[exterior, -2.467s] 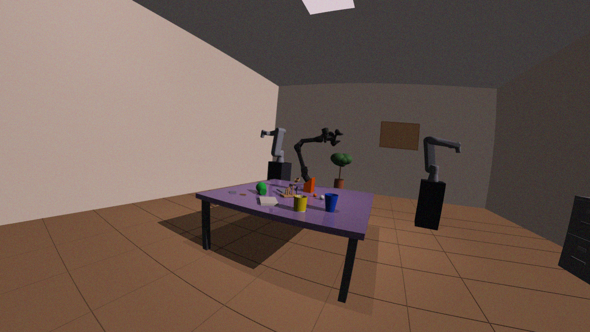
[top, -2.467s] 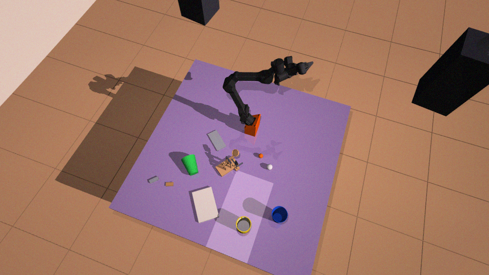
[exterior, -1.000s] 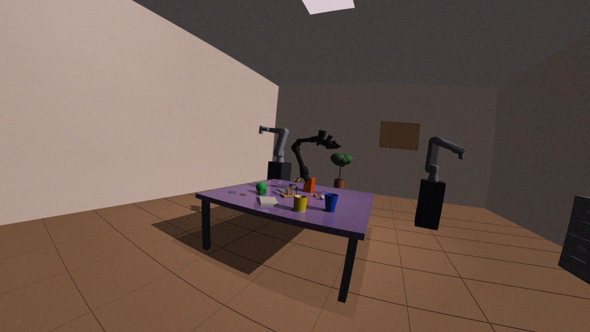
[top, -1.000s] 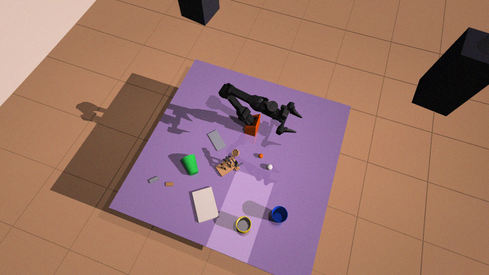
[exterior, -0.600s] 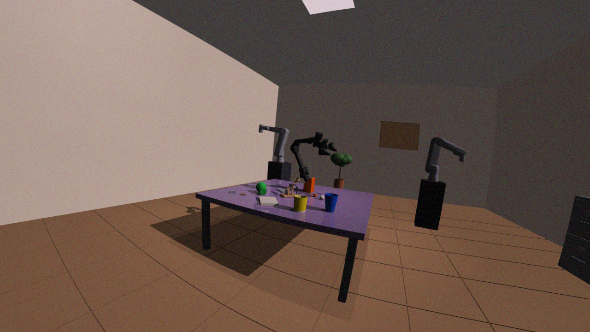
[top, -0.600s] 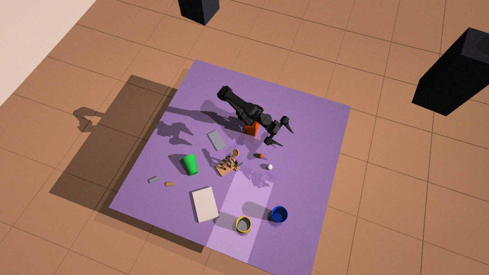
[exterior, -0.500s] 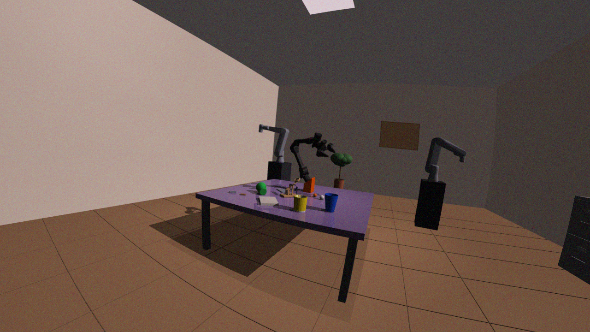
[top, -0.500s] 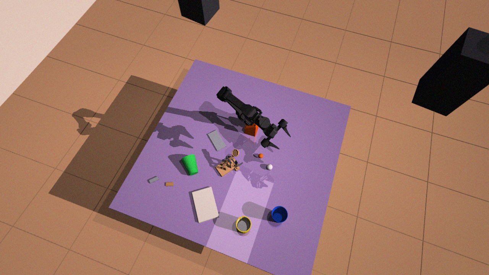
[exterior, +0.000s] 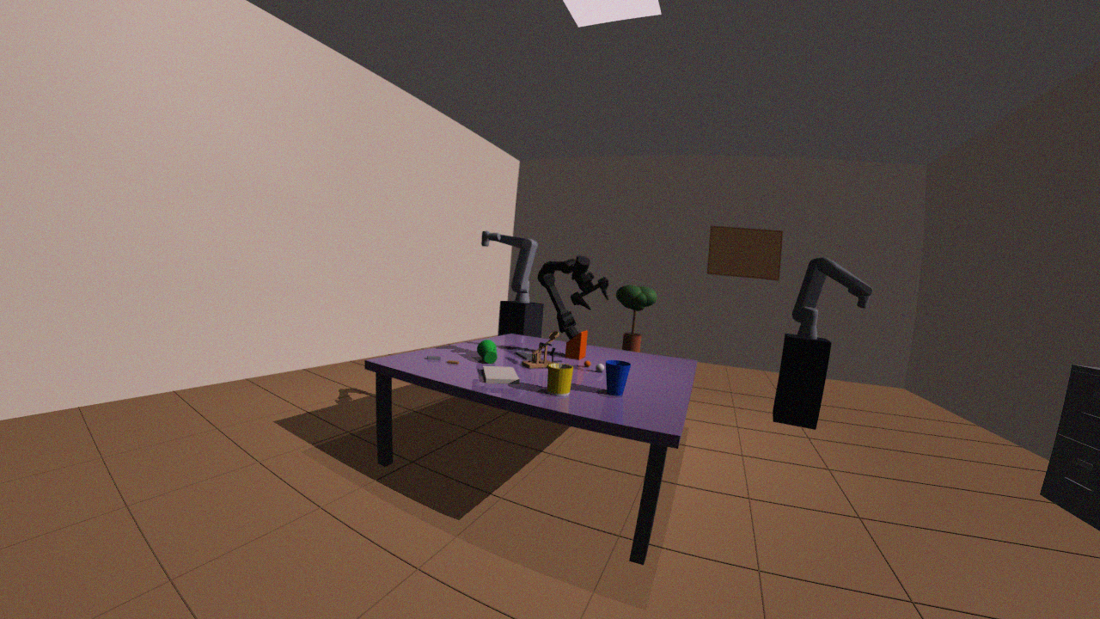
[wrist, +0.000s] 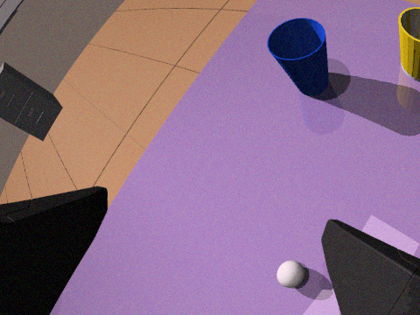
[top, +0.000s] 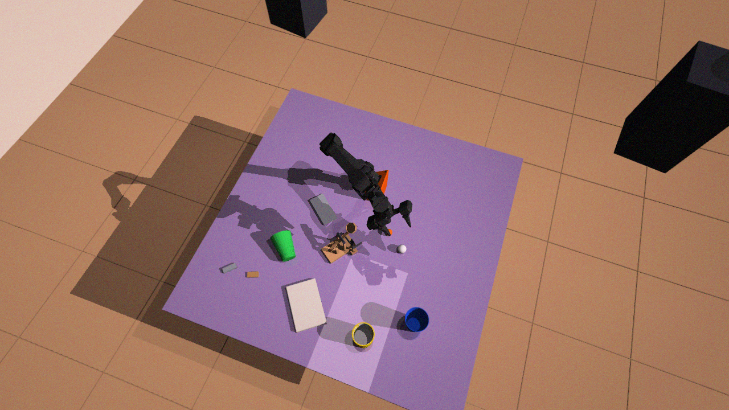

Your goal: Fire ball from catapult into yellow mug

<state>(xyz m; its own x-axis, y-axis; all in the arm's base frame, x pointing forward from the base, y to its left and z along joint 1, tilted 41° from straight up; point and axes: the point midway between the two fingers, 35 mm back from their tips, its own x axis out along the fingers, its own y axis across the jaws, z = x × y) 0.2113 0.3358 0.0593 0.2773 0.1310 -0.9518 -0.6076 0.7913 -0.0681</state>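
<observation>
My gripper tip is now 60 mm short of the tan wooden catapult, 210 mm to the left of it and 240 mm above it. Also, from my gripper tip: white ball 50 mm behind, 10 mm to the left, 300 mm below; then orange ball 90 mm behind, 80 mm to the right, 300 mm below; then blue mug 230 mm ahead, 210 mm to the left, 280 mm below.
</observation>
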